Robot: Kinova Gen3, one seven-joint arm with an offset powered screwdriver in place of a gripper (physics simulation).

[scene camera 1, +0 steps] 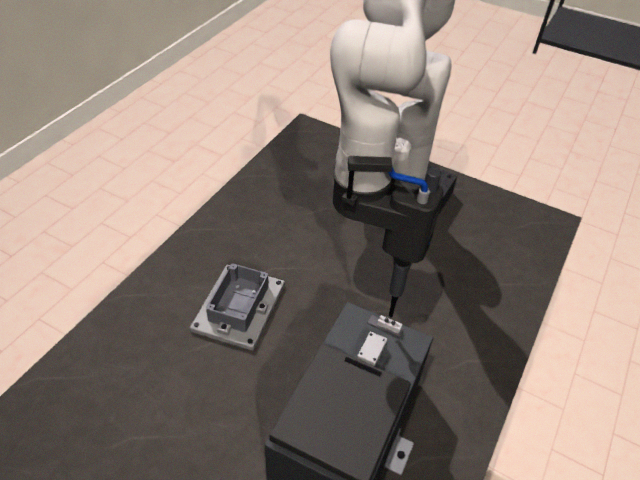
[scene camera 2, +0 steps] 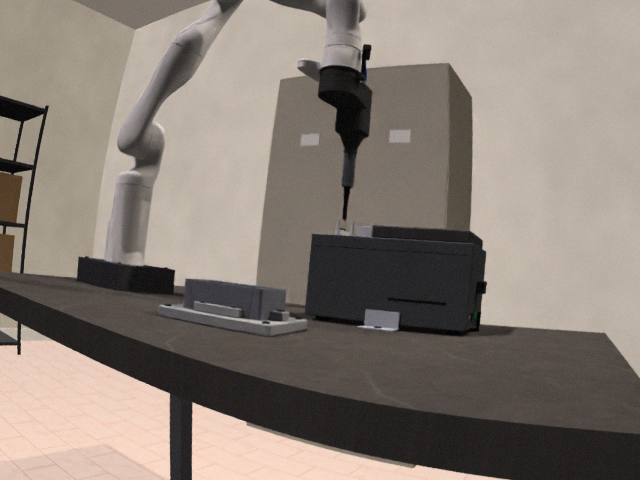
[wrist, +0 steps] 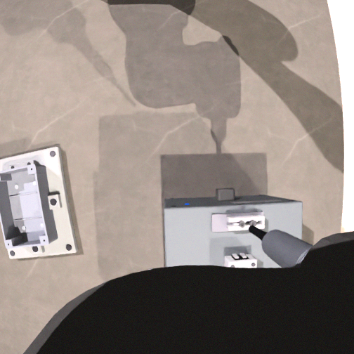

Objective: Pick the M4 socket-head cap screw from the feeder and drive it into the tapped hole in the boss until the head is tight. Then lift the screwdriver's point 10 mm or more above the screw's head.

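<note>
The screwdriver's bit tip (scene camera 1: 391, 315) (scene camera 2: 344, 218) (wrist: 251, 229) points down just above the feeder's small white pick-up block (scene camera 1: 397, 327) (wrist: 232, 220). In scene camera 2 a small gap shows below the tip, and no screw can be made out on it. Two dark round spots show in the block's top, too small to tell for certain as screw heads; the bit is over the one on the right in the wrist view. The feeder (scene camera 1: 341, 397) (scene camera 2: 392, 273) (wrist: 187, 232) is a dark box. The grey open housing (scene camera 1: 227, 316) (scene camera 2: 222, 292) has corner bosses; which one has the tapped hole cannot be told.
The housing sits on a light fixture plate (scene camera 1: 232, 337) (scene camera 2: 232, 322) (wrist: 66, 225) with clamps, left of the feeder in scene camera 1. A white plate (scene camera 1: 372, 348) with dark dots lies on the feeder beside the pick-up block. A metal bracket (scene camera 1: 399, 455) stands at the feeder's side. A tall cabinet (scene camera 2: 361, 180) stands behind.
</note>
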